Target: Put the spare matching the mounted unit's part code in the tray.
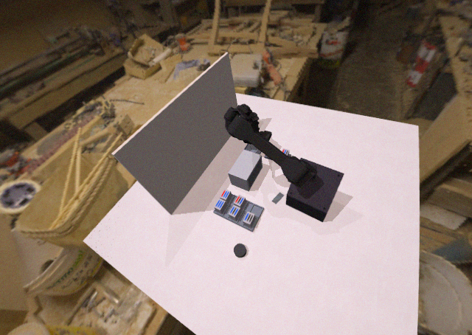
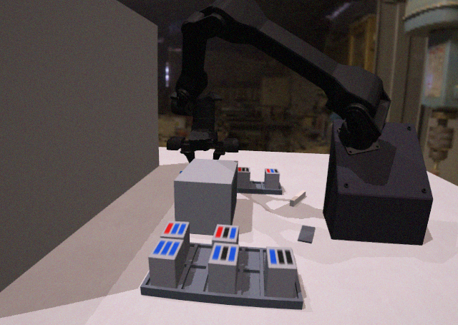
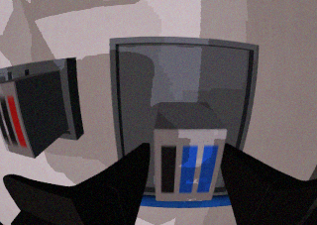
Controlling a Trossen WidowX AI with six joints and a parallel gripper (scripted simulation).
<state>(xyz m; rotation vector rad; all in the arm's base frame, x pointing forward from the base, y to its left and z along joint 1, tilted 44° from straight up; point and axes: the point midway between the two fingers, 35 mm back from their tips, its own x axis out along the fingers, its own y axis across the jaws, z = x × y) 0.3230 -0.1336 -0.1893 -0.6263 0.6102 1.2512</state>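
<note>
Right now the small holder is 140 mm behind my gripper tip, 40 mm to the left of it and 20 mm below it. Also, from my gripper tip: grey mounted unit 210 mm to the left, 30 mm above, 20 mm behind; then grey wall panel 210 mm ahead, 200 mm above, 170 mm to the left; then black disc 560 mm to the left, 120 mm behind, 10 mm below.
</note>
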